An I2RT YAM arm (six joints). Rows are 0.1 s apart.
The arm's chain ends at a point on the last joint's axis. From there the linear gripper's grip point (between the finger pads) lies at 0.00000 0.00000 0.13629 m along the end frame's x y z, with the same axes.
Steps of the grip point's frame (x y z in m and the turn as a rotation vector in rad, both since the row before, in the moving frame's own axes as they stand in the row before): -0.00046, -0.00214, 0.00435, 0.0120, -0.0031, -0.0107; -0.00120, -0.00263, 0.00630, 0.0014, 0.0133, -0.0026; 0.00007, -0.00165, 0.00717, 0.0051, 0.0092, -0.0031; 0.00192, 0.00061, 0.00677, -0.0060, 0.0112, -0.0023; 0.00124, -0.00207, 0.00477, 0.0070, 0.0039, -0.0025; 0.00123, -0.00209, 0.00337, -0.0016, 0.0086, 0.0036; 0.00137, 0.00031, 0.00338, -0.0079, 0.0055, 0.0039
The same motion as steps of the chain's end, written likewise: -0.00003, -0.00051, 0.00436, 0.0120, -0.0031, -0.0107; -0.00301, -0.00244, 0.00631, 0.0014, 0.0133, -0.0026; -0.00118, -0.00095, 0.00718, 0.0051, 0.0092, -0.0031; 0.00039, -0.00021, 0.00678, -0.0060, 0.0112, -0.0023; 0.00071, -0.00112, 0.00477, 0.0070, 0.0039, -0.0025; 0.00006, -0.00231, 0.00338, -0.0016, 0.0086, 0.0036; 0.00062, -0.00077, 0.00339, -0.0079, 0.0055, 0.0039
